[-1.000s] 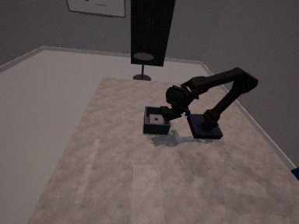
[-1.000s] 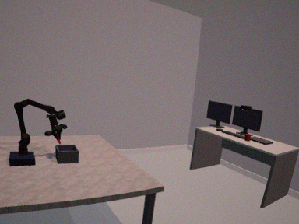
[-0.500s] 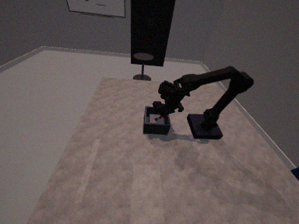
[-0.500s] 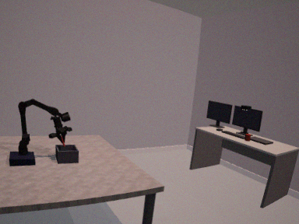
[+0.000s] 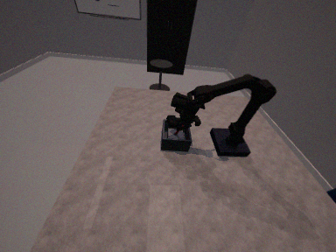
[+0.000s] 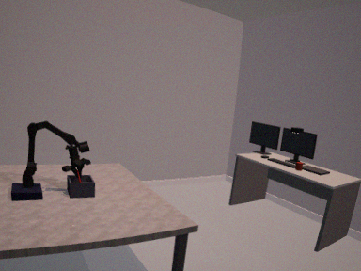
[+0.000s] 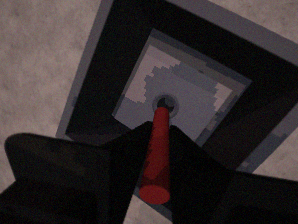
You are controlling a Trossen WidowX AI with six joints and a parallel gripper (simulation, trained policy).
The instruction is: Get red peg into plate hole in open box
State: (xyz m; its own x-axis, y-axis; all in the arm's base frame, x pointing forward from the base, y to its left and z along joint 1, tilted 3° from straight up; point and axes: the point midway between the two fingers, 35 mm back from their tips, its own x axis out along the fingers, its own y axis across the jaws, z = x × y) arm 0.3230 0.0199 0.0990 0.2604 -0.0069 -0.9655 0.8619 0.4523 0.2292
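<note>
Now: the red peg 1 cm above my gripper tip. From my gripper tip the other things lie so: light plate 5 cm below, 1 cm to the right, 1 cm ahead; then dark box 7 cm below, 1 cm to the right, 1 cm ahead.
</note>
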